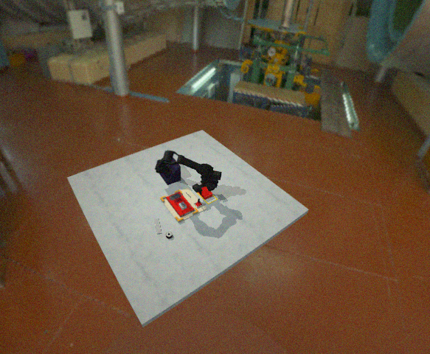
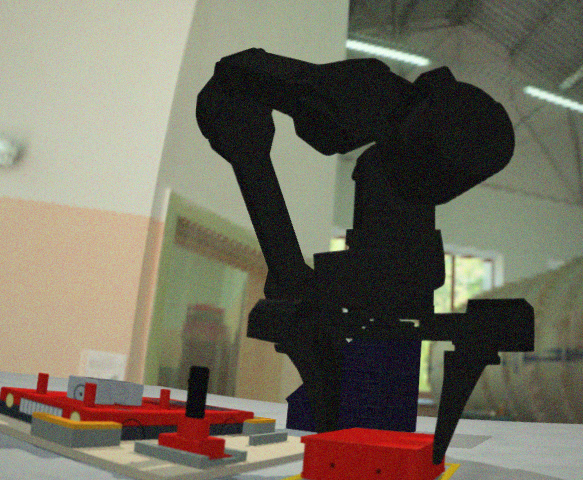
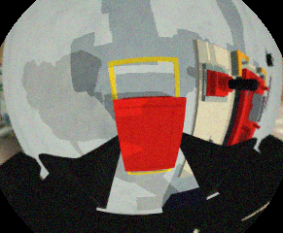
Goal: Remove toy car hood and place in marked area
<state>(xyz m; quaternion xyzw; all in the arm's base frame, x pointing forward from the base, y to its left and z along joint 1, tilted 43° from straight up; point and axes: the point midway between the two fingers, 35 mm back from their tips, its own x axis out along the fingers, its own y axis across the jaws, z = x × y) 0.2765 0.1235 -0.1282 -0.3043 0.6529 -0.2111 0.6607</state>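
The red hood is right at my gripper tip. From my gripper tip the other things lie so: beige base plate: 30 mm ahead, 190 mm to the right; black wheel: 230 mm ahead, 370 mm to the right; thin grey part: 130 mm ahead, 410 mm to the right, 10 mm below.
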